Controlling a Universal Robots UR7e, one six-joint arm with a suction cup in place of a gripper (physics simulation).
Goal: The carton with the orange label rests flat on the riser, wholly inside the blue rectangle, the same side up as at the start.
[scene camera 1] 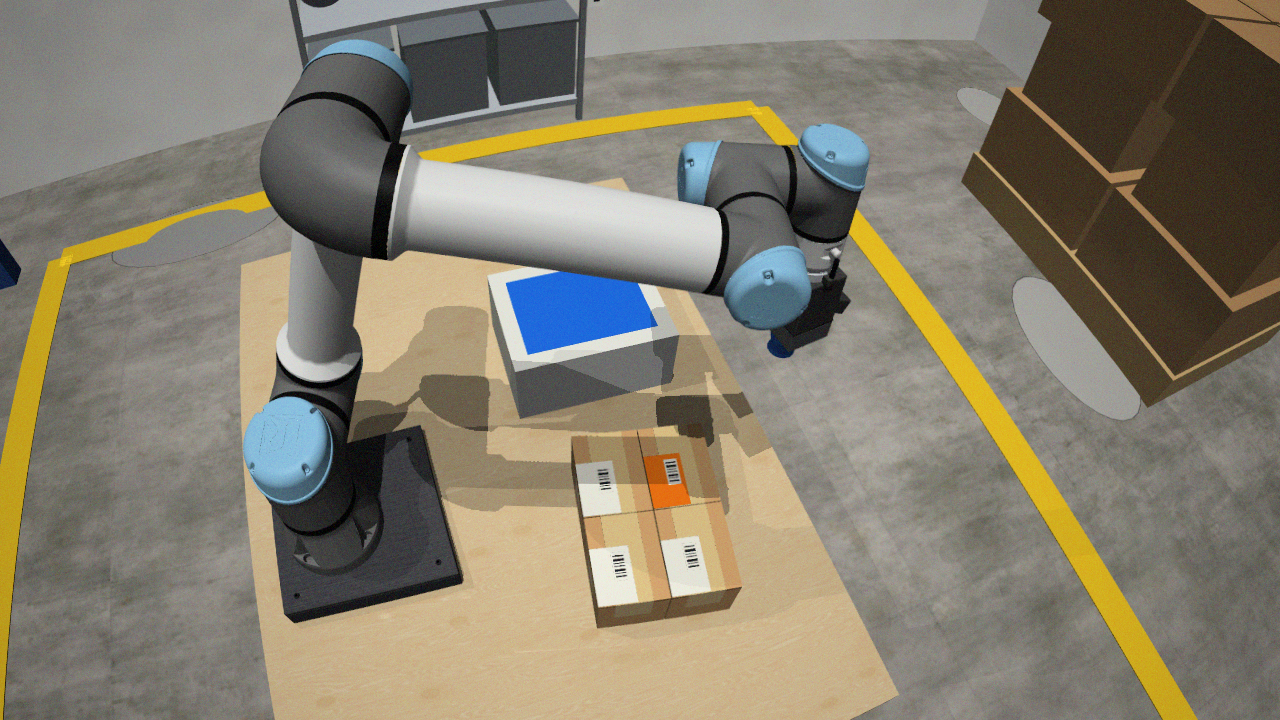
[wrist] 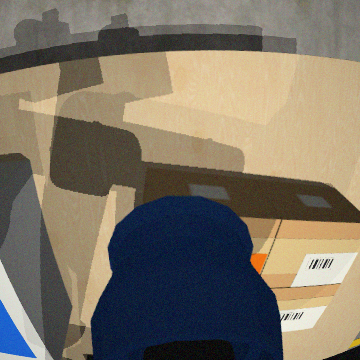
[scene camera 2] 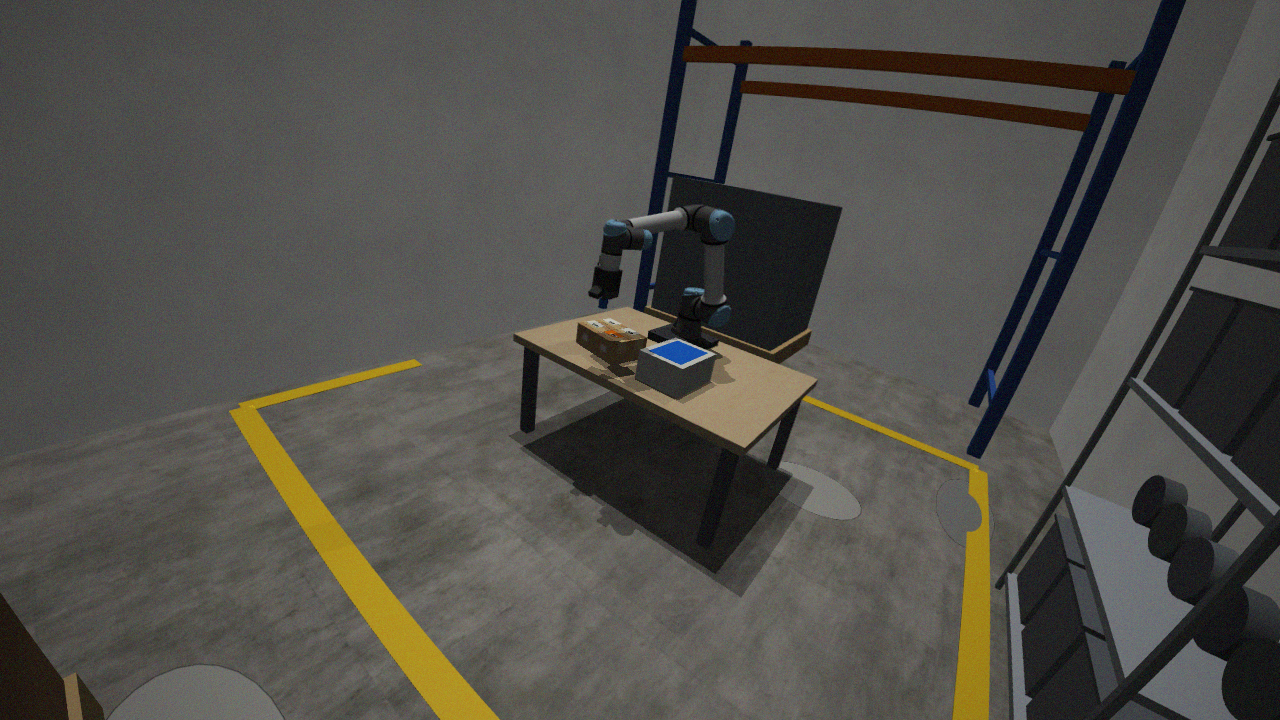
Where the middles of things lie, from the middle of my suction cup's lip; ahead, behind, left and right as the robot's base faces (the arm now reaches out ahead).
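Scene:
From my suction cup, the grey riser [wrist: 42, 307] is 280 mm to the left, 150 mm behind and 200 mm below.

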